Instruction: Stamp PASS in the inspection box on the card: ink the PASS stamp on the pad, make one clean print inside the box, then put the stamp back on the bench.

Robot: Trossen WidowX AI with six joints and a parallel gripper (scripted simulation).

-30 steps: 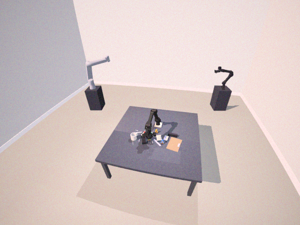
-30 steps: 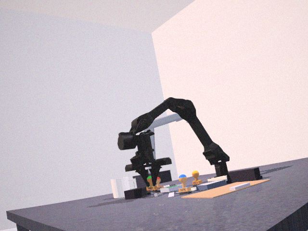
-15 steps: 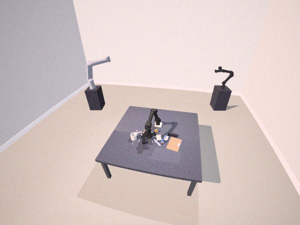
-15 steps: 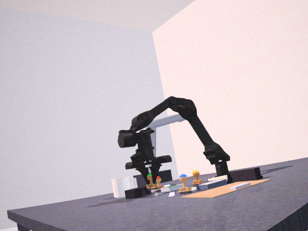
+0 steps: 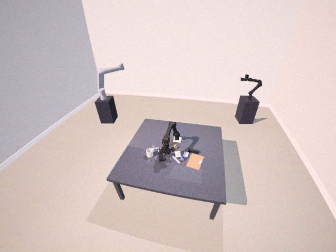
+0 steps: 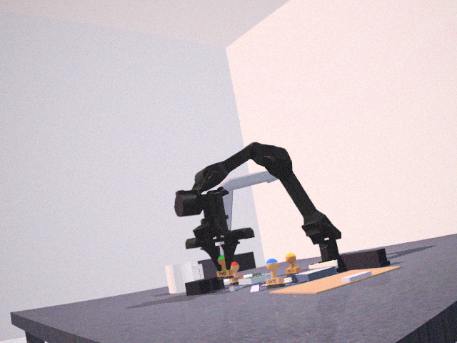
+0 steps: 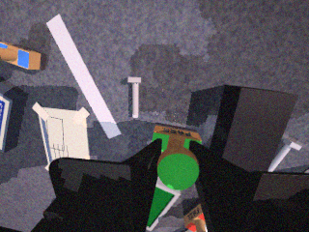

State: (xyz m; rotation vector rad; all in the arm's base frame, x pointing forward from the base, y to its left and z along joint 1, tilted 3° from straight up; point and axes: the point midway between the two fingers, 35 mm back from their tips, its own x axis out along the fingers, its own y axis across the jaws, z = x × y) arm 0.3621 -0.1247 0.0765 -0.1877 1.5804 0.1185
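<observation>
My gripper tip is now 120 mm past the green ink pad, 50 mm above it and 10 mm to the right of it. From my gripper tip the other things lie so: black box: 70 mm to the right, 30 mm below, 10 mm ahead; then green-knobbed PASS stamp: right at my gripper tip; then red-knobbed stamp: 120 mm behind, 70 mm to the right, 30 mm below.
</observation>
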